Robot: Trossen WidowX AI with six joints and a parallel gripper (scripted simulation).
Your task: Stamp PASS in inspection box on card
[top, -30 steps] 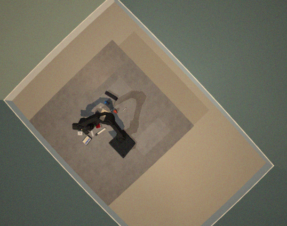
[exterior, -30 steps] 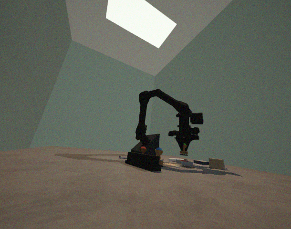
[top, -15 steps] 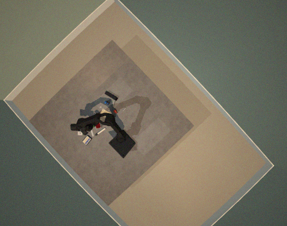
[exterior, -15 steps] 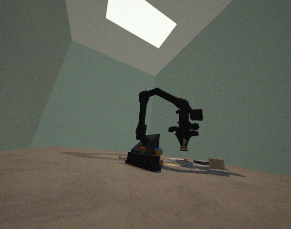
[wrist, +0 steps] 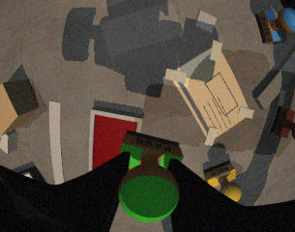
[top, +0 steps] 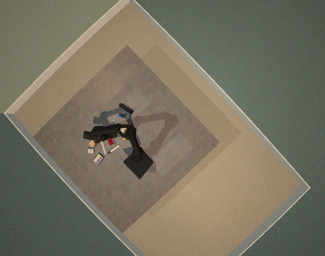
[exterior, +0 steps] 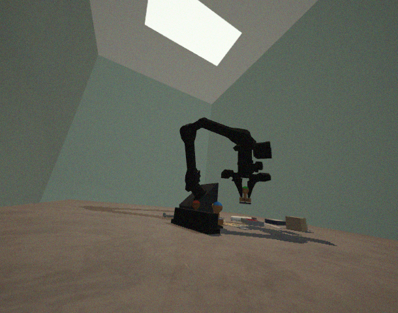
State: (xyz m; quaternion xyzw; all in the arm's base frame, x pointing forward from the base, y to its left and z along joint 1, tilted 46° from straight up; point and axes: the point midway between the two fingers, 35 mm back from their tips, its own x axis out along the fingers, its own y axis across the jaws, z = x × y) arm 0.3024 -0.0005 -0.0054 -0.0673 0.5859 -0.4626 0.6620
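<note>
Right now my gripper tip is 8 cm to the left of the cream card and 10 cm above it. The rest, counted from my gripper tip: red ink pad (1 cm behind, 6 cm to the left, 9 cm below); green-knobbed stamp (right at my gripper tip); yellow-knobbed stamp (11 cm behind, 6 cm to the right, 8 cm below).
</note>
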